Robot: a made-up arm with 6 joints.
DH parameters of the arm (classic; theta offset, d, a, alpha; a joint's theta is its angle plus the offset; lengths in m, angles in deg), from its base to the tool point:
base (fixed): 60.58 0 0.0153 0
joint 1: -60.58 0.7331 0.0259 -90
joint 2: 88.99 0 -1.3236 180
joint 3: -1.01 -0.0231 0.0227 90
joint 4: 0 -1.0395 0.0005 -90
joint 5: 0 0.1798 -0.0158 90
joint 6: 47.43 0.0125 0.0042 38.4
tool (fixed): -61.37 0.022 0 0
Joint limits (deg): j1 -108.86..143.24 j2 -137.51..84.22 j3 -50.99..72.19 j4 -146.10..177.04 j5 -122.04..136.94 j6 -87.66..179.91
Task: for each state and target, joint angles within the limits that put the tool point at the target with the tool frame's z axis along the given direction. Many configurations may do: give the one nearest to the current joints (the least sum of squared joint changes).
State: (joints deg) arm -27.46 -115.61 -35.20 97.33 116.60 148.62
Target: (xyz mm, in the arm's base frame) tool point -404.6 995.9 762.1 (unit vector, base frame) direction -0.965 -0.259 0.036
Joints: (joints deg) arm -72.70 -137.21 -42.71 61.57 117.14 167.75
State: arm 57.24 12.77 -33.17 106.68 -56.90 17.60
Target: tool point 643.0 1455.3 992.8 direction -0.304 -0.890 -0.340
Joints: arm 59.30 40.04 -8.54 155.64 -84.66 -20.40
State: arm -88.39 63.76 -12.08 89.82 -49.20 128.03
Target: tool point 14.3 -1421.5 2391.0 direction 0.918 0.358 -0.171
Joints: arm -97.23 20.40 38.82 136.46 -54.83 127.01
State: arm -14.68 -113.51 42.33 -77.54 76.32 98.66
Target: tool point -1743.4 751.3 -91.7 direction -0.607 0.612 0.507
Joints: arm -25.16 -137.51 43.50 -49.41 108.02 61.67
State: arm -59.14 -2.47 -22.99 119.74 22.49 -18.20
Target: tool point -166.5 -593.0 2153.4 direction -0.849 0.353 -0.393
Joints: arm -107.23 -17.19 -16.52 94.50 56.29 -5.58
